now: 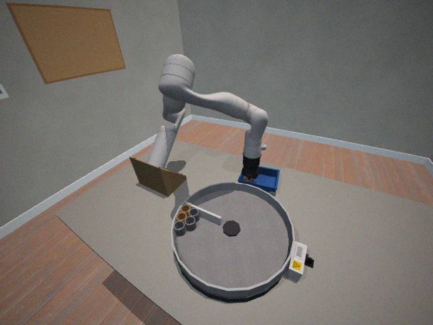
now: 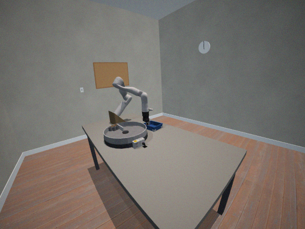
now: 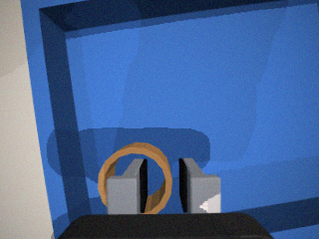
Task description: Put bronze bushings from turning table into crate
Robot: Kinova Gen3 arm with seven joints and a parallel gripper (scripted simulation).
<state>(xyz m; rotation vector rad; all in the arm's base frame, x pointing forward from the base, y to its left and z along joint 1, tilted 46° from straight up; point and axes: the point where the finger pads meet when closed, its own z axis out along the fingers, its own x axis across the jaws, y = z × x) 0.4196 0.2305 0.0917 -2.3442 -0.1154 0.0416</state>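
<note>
Now: hand 40 mm to the right of the blue crate, 30 mm short of it and 20 mm above it. Also, from my hand: round grey turning table (300 mm to the right, 60 mm ahead, 10 mm above).
</note>
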